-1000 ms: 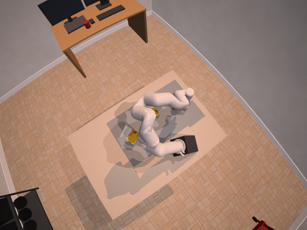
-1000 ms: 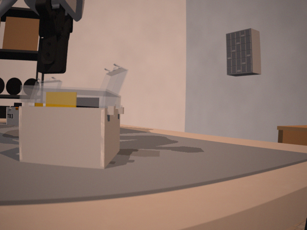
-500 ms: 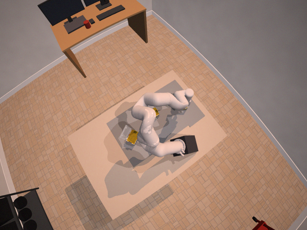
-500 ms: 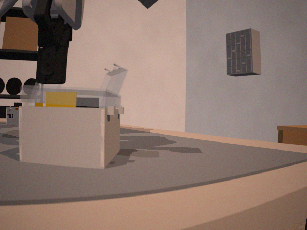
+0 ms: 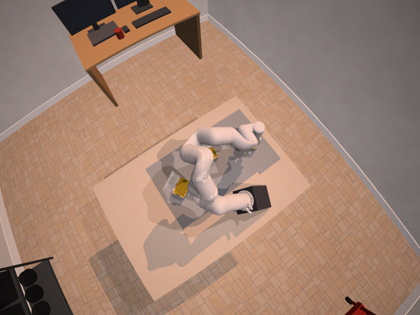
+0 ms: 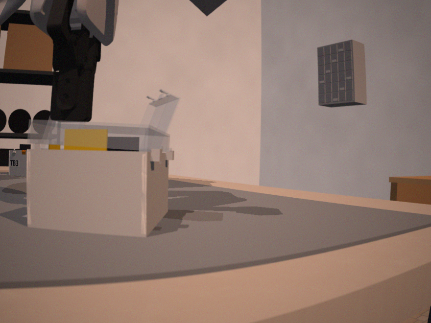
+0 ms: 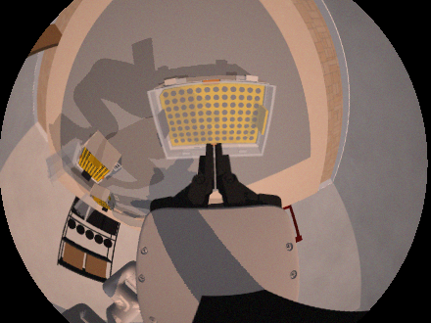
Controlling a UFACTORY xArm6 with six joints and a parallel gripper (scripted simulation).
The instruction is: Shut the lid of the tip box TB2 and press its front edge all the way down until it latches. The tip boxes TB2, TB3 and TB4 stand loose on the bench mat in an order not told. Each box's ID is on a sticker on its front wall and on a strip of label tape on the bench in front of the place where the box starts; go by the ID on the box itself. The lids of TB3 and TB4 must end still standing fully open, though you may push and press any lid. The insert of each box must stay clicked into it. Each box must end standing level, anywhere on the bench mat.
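My hand is 4 cm above the clear lid, 3 cm short of it and 2 cm to the left of it. The rest, counted from my hand: box marked TB3: 54 cm to the left, 5 cm ahead, 3 cm below; then label tape: 10 cm below, 2 cm behind, 1 cm to the left.
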